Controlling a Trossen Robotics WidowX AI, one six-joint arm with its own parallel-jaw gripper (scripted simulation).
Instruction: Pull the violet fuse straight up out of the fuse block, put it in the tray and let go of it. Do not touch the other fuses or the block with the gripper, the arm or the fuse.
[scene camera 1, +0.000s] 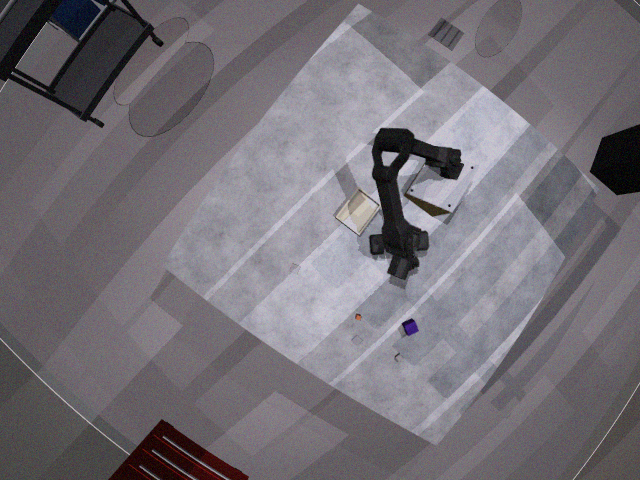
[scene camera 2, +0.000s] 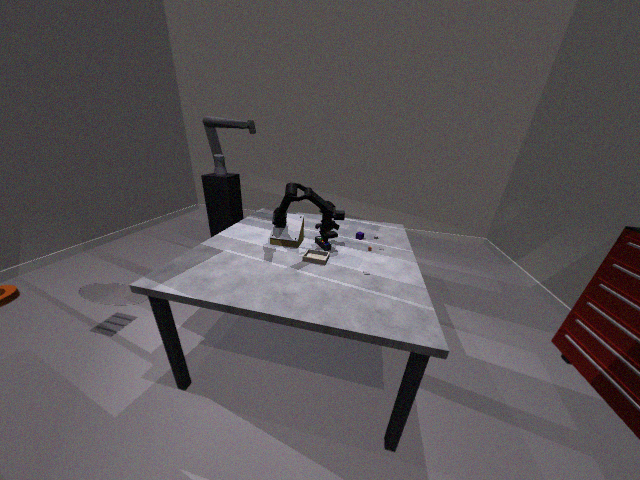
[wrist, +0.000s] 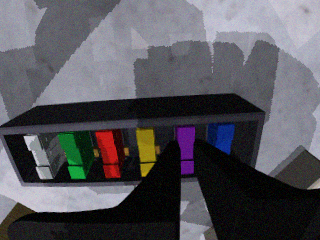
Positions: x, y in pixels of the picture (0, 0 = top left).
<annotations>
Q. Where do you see a yellow fuse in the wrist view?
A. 145, 136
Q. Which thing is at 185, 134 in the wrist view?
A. A violet fuse.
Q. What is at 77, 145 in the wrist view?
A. A green fuse.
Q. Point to a red fuse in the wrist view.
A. At 109, 141
</annotations>
